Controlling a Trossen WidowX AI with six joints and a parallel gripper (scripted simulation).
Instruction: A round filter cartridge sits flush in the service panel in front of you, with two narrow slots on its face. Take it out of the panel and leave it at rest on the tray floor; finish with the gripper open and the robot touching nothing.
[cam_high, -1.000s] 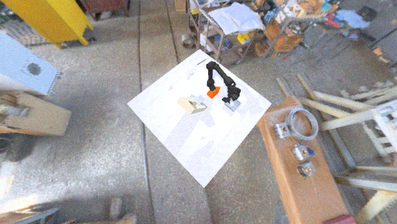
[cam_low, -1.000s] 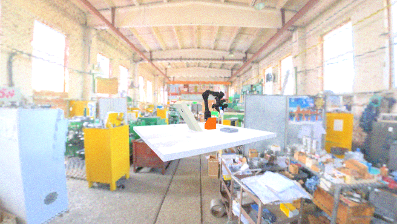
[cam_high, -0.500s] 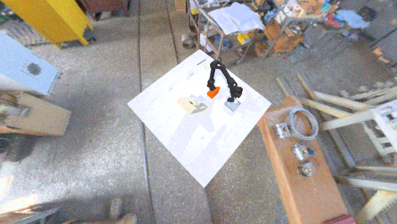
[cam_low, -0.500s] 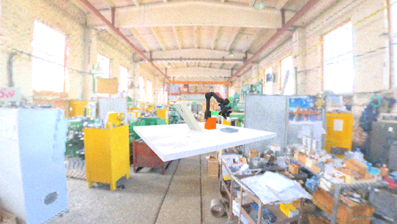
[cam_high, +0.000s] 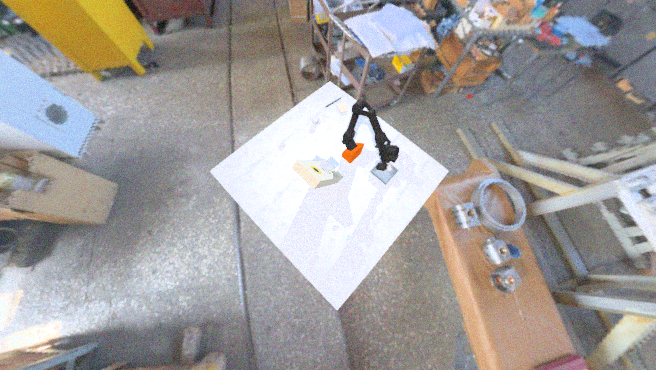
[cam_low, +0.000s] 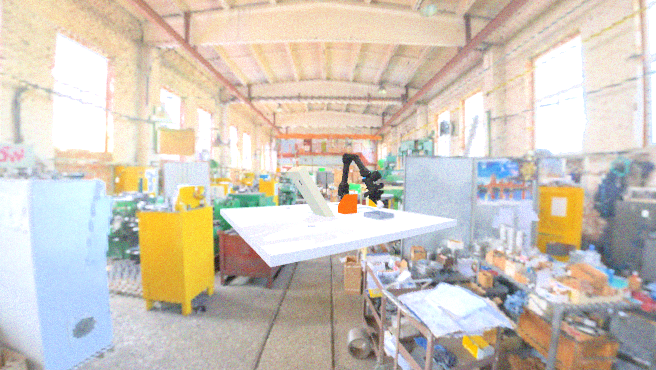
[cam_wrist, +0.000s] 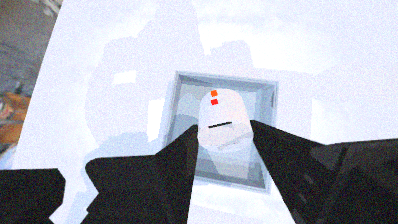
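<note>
Now: gripper tip right at the round filter cartridge. Also, from my gripper tip: grey tray: 8 cm below; then cream service panel: 44 cm ahead, 22 cm to the right, 9 cm above.
</note>
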